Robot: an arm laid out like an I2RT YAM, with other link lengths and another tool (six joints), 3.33 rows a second.
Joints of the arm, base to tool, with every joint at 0 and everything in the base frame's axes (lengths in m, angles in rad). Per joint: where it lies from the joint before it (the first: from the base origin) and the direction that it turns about. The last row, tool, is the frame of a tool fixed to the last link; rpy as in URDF.
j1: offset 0 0 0.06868 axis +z
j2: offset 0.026 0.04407 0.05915 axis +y
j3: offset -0.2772 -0.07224 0 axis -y
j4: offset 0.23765 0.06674 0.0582 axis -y
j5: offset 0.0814 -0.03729 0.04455 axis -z
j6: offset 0.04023 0 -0.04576 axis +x
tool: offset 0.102 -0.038 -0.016 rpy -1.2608 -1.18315 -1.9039
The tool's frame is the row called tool.
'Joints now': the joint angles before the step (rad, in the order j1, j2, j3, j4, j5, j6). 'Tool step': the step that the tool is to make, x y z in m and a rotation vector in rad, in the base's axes. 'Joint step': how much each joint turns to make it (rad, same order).
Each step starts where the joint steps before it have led.
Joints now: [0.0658, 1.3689, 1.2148, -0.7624, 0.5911, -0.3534]
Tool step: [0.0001, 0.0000, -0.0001, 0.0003, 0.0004, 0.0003]
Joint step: [-0.0002, 0.0004, 0.0002, 0.0000, -0.0006, -0.0002]
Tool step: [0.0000, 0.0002, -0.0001, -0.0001, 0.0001, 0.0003]
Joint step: [0.0007, 0.0000, -0.0004, 0.0001, 0.0003, 0.0003]
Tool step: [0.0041, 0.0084, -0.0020, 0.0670, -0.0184, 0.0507]
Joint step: [-0.0006, -0.0142, 0.0002, 0.0083, -0.0833, 0.0001]
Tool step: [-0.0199, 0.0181, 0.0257, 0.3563, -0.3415, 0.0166]
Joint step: [-0.0488, -0.2350, -0.1040, 0.1494, -0.2807, 0.2180]
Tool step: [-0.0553, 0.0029, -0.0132, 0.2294, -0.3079, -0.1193]
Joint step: [-0.0005, -0.3515, -0.3211, 0.2243, 0.0002, 0.2594]
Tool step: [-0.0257, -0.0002, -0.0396, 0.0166, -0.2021, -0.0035]
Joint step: [-0.0007, -0.2740, -0.3478, 0.2730, -0.0007, 0.0140]
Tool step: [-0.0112, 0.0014, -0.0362, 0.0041, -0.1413, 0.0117]
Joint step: [0.0001, -0.1894, -0.2613, 0.2130, -0.0117, 0.0009]
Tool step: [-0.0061, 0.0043, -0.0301, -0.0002, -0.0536, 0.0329]
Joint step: [0.0007, -0.1480, -0.1552, 0.0609, -0.0322, -0.0008]
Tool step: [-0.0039, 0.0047, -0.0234, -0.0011, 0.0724, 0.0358]
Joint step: [-0.0007, -0.0756, -0.0218, -0.1262, -0.0365, 0.0000]
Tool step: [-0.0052, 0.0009, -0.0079, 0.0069, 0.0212, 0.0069]
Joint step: [-0.0022, -0.0799, 0.0004, -0.1024, -0.0094, 0.0068]
